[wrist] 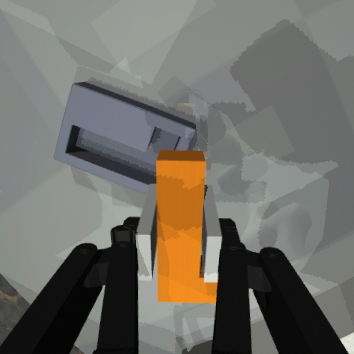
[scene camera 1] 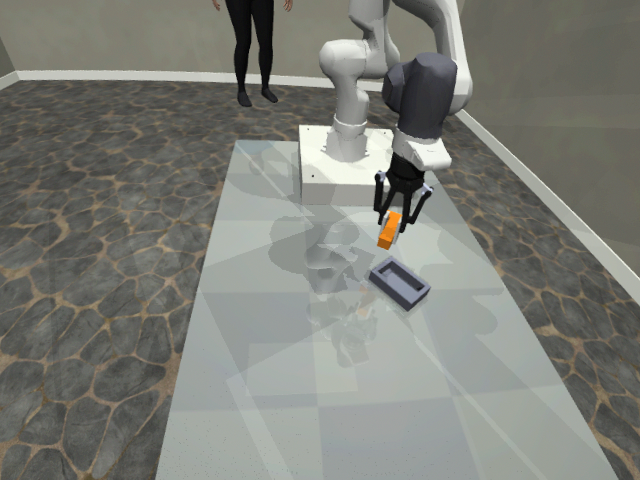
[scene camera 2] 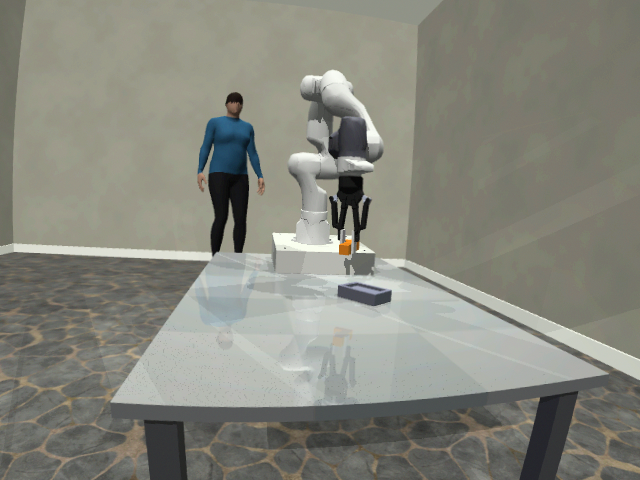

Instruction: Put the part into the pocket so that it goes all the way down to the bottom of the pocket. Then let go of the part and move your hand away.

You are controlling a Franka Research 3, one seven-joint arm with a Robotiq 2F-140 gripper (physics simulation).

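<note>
The orange part (scene camera 1: 389,230) (scene camera 2: 344,249) (wrist: 181,215) is a long bar with a short foot at its near right end in the wrist view. My gripper (scene camera 1: 390,227) (scene camera 2: 348,242) (wrist: 179,202) is shut on it and holds it above the table, on the robot-base side of the grey block (scene camera 1: 388,290) (scene camera 2: 361,296) (wrist: 110,107). The block lies flat, with the pocket (scene camera 1: 402,279) (wrist: 115,150) open upward; a side branch shows at its right end in the wrist view. There the part's far end covers the block's lower right corner, and the bar is turned at a clear angle to the pocket's long side.
The block stands on a glossy table (scene camera 1: 258,320) (scene camera 2: 232,372), whose surface shows reflections and shadows. The white robot base (scene camera 1: 336,192) (scene camera 2: 299,262) stands at the table's far end. A person (scene camera 1: 252,46) (scene camera 2: 230,149) stands on the floor behind the table.
</note>
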